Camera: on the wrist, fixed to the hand. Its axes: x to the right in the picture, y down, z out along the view.
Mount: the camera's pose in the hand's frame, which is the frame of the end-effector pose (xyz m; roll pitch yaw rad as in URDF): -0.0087 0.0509 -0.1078 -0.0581 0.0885 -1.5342
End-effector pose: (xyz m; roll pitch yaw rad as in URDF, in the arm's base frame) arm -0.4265 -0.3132 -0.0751 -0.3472 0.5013 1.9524
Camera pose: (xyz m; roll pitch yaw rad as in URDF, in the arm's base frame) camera -0.4128 -0.3774 -0.1750 -0.5840 -0.2081 0.5405
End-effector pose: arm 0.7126 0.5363 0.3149 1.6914 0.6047 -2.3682
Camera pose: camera 0.7624 0.4439 0.3721 -1.9391 0.9701 0.3975
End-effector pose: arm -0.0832 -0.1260 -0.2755 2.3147 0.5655 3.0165
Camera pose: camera -0.1402 -0.1640 -0.1776 -2.5135 0.6279 -1.2764
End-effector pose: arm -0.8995 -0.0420 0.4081 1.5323 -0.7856 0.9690
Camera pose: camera -1.0121 -0.0122 0.4350 1.5577 0.7475 1.0372
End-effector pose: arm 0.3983 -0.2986 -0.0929 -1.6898 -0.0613 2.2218
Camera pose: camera 0.4921 -0.2351 -0.1311 2.3945 -1.5315 -1.8063
